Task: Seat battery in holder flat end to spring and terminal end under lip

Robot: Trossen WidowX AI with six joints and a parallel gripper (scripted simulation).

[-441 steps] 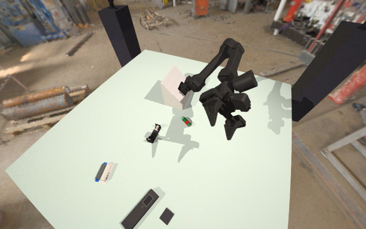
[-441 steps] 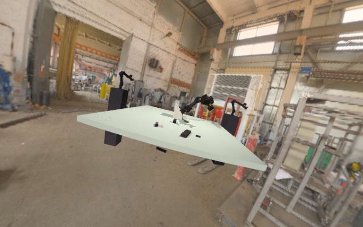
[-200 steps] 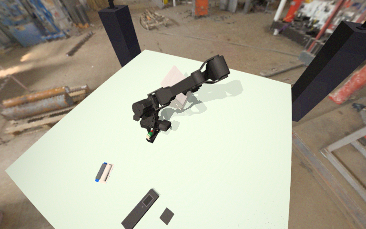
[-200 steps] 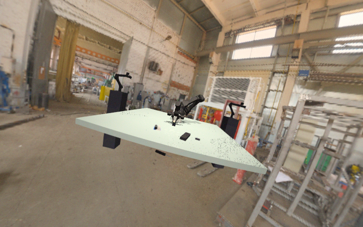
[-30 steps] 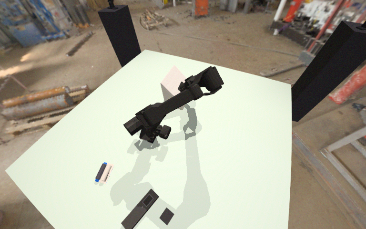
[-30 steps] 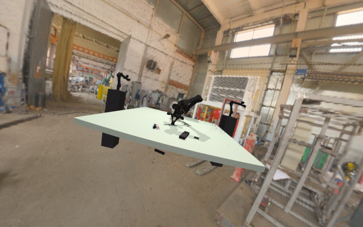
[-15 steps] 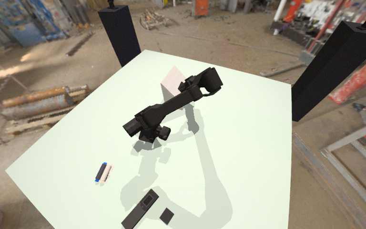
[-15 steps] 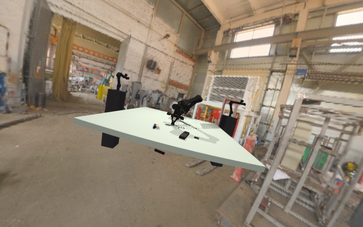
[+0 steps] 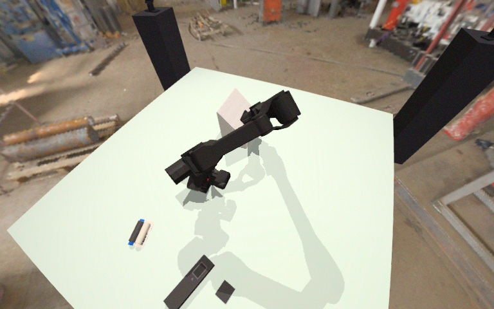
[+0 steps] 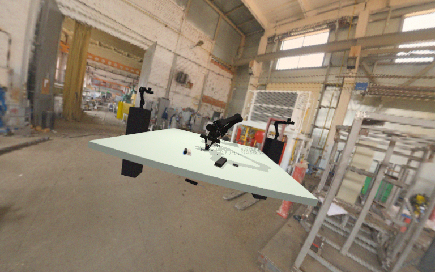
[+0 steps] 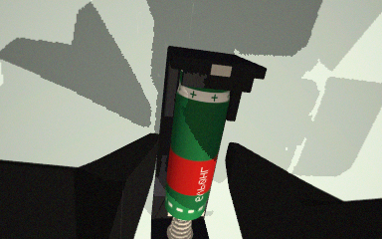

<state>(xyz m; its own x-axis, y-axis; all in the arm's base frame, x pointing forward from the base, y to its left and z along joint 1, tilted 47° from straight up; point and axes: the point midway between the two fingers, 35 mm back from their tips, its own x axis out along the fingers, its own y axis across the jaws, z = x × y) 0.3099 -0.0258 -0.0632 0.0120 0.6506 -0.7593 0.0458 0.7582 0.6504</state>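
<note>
Now: gripper tip right at the battery. Round my gripper tip: small black square: 310 mm ahead, 210 mm to the left, 10 mm below; long black device: 320 mm ahead, 100 mm to the left; white block: 250 mm ahead, 140 mm to the right.
</note>
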